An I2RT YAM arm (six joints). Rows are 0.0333 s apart.
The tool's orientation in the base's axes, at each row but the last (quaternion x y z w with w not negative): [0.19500 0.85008 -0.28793 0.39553]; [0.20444 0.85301 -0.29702 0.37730]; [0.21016 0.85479 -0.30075 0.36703]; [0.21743 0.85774 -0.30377 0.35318]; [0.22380 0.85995 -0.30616 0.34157]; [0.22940 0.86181 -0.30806 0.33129]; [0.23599 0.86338 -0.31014 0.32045]
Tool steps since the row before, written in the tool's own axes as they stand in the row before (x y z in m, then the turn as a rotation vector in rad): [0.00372 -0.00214 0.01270 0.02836 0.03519 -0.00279]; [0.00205 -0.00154 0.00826 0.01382 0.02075 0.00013]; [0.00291 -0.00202 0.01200 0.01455 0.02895 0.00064]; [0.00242 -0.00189 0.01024 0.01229 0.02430 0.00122]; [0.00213 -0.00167 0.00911 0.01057 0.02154 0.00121]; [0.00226 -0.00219 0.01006 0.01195 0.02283 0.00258]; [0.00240 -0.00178 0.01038 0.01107 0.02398 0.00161]
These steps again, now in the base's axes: [0.00364 -0.00941 -0.00882 0.00079 0.03142 -0.03260]; [0.00214 -0.00634 -0.00548 0.00323 0.01699 -0.01796]; [0.00297 -0.00909 -0.00806 0.00777 0.02274 -0.02174]; [0.00215 -0.00789 -0.00689 0.00679 0.01864 -0.01869]; [0.00169 -0.00701 -0.00620 0.00630 0.01638 -0.01641]; [0.00148 -0.00798 -0.00672 0.00673 0.01662 -0.01869]; [0.00151 -0.00787 -0.00725 0.00763 0.01790 -0.01793]
